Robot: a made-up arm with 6 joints. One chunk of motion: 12 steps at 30 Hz.
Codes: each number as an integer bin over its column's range. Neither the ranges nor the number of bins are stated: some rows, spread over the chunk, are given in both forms.
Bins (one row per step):
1: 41 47 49 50 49 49
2: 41 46 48 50 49 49
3: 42 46 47 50 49 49
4: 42 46 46 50 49 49
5: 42 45 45 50 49 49
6: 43 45 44 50 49 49
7: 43 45 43 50 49 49
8: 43 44 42 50 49 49
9: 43 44 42 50 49 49
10: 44 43 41 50 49 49
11: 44 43 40 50 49 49
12: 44 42 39 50 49 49
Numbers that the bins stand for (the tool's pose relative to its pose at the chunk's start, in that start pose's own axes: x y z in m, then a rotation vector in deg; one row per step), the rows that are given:
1: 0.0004 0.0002 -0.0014 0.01 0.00 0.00
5: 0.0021 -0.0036 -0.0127 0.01 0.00 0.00
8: 0.0038 -0.0056 -0.0212 0.01 0.00 0.00
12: 0.0056 -0.0094 -0.0297 0.01 0.00 0.00
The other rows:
2: 0.0004 -0.0017 -0.0042 0.01 0.00 0.00
3: 0.0021 -0.0017 -0.0071 0.01 0.00 0.00
4: 0.0021 -0.0017 -0.0099 0.01 0.00 0.00
6: 0.0038 -0.0036 -0.0156 0.01 0.00 0.00
7: 0.0038 -0.0036 -0.0184 0.01 0.00 0.00
9: 0.0038 -0.0056 -0.0212 0.01 0.00 0.00
10: 0.0056 -0.0075 -0.0240 0.01 0.00 0.00
11: 0.0056 -0.0075 -0.0269 0.01 0.00 0.00

